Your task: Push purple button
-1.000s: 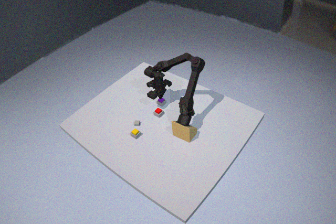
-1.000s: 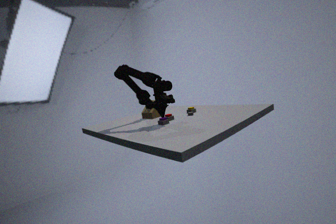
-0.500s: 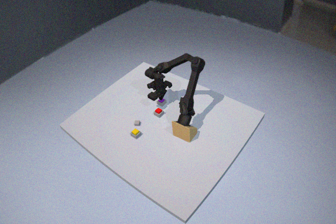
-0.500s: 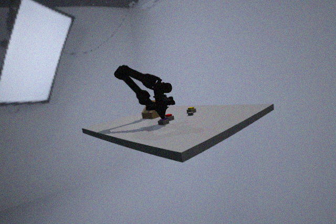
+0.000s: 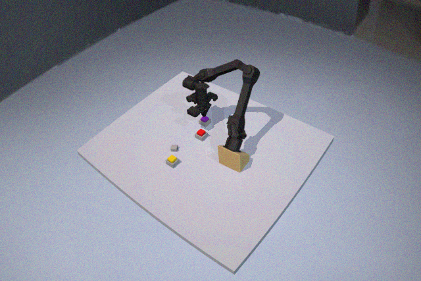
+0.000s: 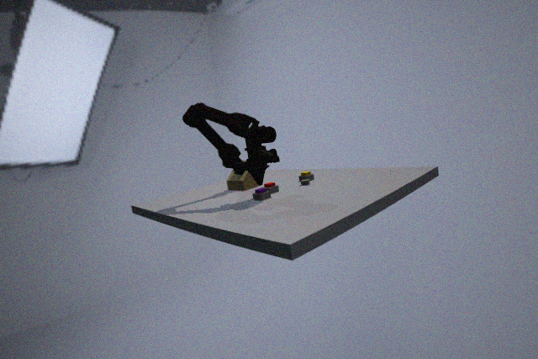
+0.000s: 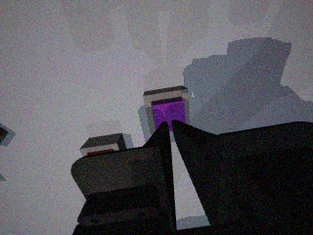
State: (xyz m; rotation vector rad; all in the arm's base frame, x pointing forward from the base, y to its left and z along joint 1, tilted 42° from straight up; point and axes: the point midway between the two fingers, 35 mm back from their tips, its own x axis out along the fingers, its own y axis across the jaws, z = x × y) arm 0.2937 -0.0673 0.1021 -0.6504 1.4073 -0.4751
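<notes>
Now: the purple button 20 mm below my gripper tip. Also, from my gripper tip: red button: 90 mm to the left, 60 mm behind, 20 mm below; small grey block: 240 mm to the left, 40 mm below, 10 mm behind; yellow button: 310 mm to the left, 70 mm behind, 20 mm below.
</notes>
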